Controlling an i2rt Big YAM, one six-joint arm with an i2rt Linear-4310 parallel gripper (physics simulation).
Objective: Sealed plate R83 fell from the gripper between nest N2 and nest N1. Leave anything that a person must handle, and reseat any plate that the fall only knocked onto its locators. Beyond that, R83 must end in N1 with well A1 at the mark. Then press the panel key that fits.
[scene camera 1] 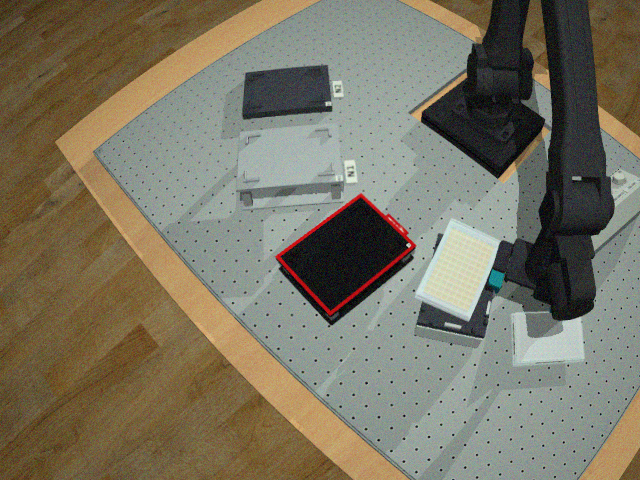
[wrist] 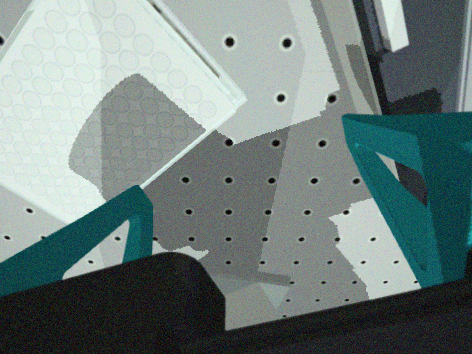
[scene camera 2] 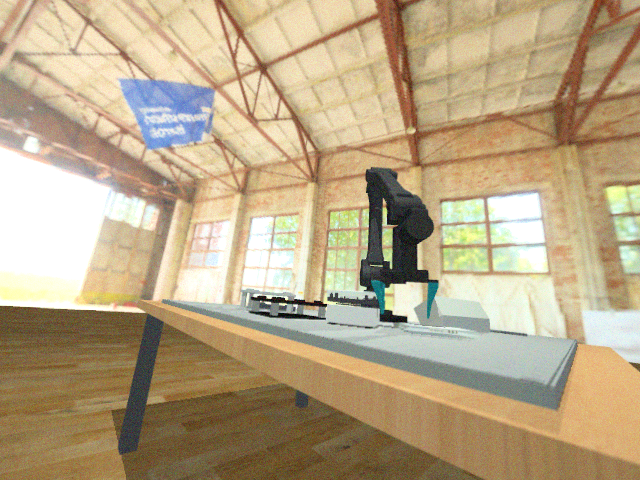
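Where they show: gripper, fingertip midpoint: (scene camera 1: pixel 524 299) (wrist: pixel 238 164) (scene camera 2: pixel 404 316); arm's base, origin of the base link: (scene camera 1: pixel 487 119).
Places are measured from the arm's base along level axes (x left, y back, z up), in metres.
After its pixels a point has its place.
Nest N1 (scene camera 1: pixel 289 160) {x -0.180, y -0.328, z 0.038 m} is a pale grey stand with corner locators, and nest N2 (scene camera 1: pixel 286 91) {x -0.329, y -0.189, z -0.005 m} is a dark one behind it; both are bare. A plate with cream-yellow wells (scene camera 1: pixel 460 268) {x 0.135, y -0.320, z 0.055 m} lies skewed over a dark-topped block (scene camera 1: pixel 452 334) {x 0.181, y -0.389, z 0.016 m} (scene camera 2: pixel 353 315) {x 0.184, y -0.388, z 0.001 m}. A white plate (scene camera 1: pixel 547 352) {x 0.322, y -0.311, z -0.007 m} (scene camera 2: pixel 439 330) {x 0.330, y -0.324, z -0.011 m} (wrist: pixel 50 100) {x 0.320, y -0.300, z -0.007 m} lies on the table right of that block; faint circles show on its face in the wrist view. No plate label is readable. My gripper (scene camera 2: pixel 405 314) {x 0.240, y -0.271, z 0.007 m} (wrist: pixel 238 164) {x 0.240, y -0.271, z 0.007 m} is open and empty, low beside the white plate. The arm hides part of it in scene camera 1.
A black nest with a red rim (scene camera 1: pixel 346 253) {x -0.015, y -0.388, z 0.019 m} stands between N1 and the block. A grey panel box (scene camera 1: pixel 620 204) {x 0.302, y -0.034, z 0.059 m} (scene camera 2: pixel 462 312) {x 0.310, y -0.070, z 0.027 m} stands at the right, partly behind the arm; a knob shows, but its keys are not readable. The arm's base (scene camera 1: pixel 483 124) {x 0.009, y -0.039, z 0.025 m} is at the back.
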